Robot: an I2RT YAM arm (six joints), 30 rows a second.
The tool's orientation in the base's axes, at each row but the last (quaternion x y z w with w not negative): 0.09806 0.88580 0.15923 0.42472; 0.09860 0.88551 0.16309 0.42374; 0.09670 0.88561 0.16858 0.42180; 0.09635 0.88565 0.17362 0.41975; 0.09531 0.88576 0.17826 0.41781; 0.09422 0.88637 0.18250 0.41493; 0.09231 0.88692 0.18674 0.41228; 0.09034 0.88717 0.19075 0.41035; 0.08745 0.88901 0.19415 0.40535; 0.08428 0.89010 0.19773 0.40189; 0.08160 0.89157 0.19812 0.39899; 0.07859 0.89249 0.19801 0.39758
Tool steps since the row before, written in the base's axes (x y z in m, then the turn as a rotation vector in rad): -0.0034 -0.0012 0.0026 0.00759 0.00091 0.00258; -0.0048 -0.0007 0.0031 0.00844 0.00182 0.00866; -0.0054 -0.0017 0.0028 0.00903 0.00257 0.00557; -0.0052 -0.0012 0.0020 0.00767 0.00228 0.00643; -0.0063 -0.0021 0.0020 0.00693 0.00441 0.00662; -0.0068 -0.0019 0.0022 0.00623 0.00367 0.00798; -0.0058 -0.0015 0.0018 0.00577 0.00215 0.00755; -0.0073 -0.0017 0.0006 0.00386 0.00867 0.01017; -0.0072 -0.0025 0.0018 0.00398 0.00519 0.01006; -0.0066 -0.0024 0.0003 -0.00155 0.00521 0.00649; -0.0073 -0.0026 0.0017 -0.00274 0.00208 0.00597; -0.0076 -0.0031 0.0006 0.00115 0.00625 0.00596
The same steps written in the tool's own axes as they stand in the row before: -0.0001 -0.0003 -0.0044 -0.00629 0.00208 0.00461; 0.0005 0.0003 -0.0057 -0.01090 0.00522 0.00189; 0.0008 -0.0007 -0.0062 -0.00882 0.00476 0.00433; 0.0015 -0.0005 -0.0055 -0.00867 0.00479 0.00270; 0.0019 -0.0013 -0.0065 -0.00766 0.00681 0.00252; 0.0022 -0.0010 -0.0070 -0.00840 0.00666 0.00100; 0.0020 -0.0007 -0.0059 -0.00829 0.00510 0.00051; 0.0038 -0.0013 -0.0064 -0.00680 0.01211 -0.00077; 0.0027 -0.0015 -0.0072 -0.00790 0.00890 -0.00157; 0.0034 -0.0020 -0.0058 -0.00179 0.00747 -0.00357; 0.0029 -0.0016 -0.0072 -0.00159 0.00442 -0.00504; 0.0038 -0.0024 -0.0069 -0.00296 0.00814 -0.00094
